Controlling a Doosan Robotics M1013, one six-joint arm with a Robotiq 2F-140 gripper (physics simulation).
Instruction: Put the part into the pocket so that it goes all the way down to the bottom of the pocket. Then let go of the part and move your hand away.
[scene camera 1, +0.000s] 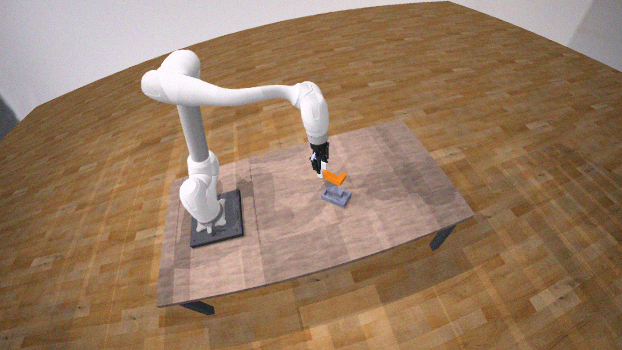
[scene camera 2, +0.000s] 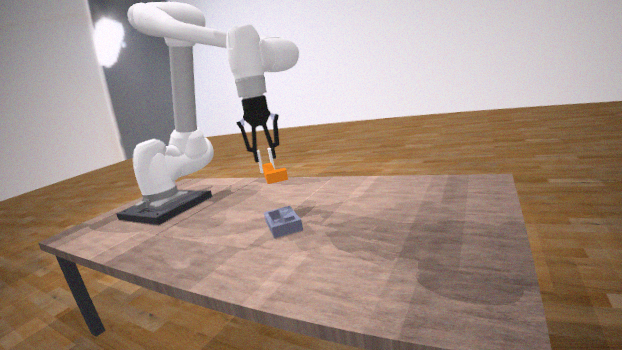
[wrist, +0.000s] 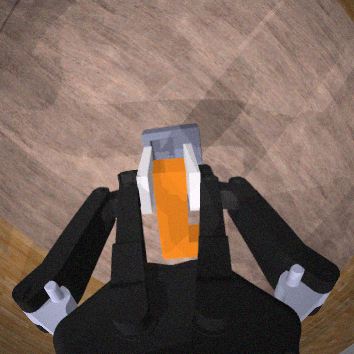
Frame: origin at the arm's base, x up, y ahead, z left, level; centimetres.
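Seen in the pictures: gripper, fingertip midpoint: (scene camera 1: 322, 174) (wrist: 168, 159); arm's base, link origin: (scene camera 1: 212, 215) (scene camera 2: 162, 201).
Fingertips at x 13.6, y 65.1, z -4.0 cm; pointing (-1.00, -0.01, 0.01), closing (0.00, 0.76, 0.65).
Pixels of each thing's middle, then the offset from my fingertips to it. Level surfaces: height alone.
- orange L-shaped part, body centre: (wrist: 186, 211) (scene camera 2: 274, 171) (scene camera 1: 333, 175) dz -3.3, dx +0.7, dy +4.8 cm
- blue-grey block with the pocket, body centre: (wrist: 174, 168) (scene camera 2: 282, 220) (scene camera 1: 336, 195) dz -4.8, dx -14.8, dy +5.2 cm
- wooden table, surface height: dx -16.7 cm
An orange L-shaped part (scene camera 1: 332, 177) (scene camera 2: 276, 174) (wrist: 172, 210) is held in the air, its long arm between the white fingertips. My gripper (scene camera 1: 321, 171) (scene camera 2: 266, 161) (wrist: 168, 159) is shut on it, one finger on each side. The blue-grey block with the pocket (scene camera 1: 336, 198) (scene camera 2: 285, 227) (wrist: 195, 134) lies on the table, below the part and apart from it. In the wrist view the block shows just beyond the fingertips, and the part and fingers hide its near portion. The pocket is open at the top, and part of its floor shows.
The wooden table (scene camera 1: 300, 240) (scene camera 2: 380, 270) (wrist: 90, 75) carries the block and the arm's dark base plate (scene camera 1: 232, 220) (scene camera 2: 145, 218). The base plate is at the table's left end in the first scene view. Shadows fall across the table top.
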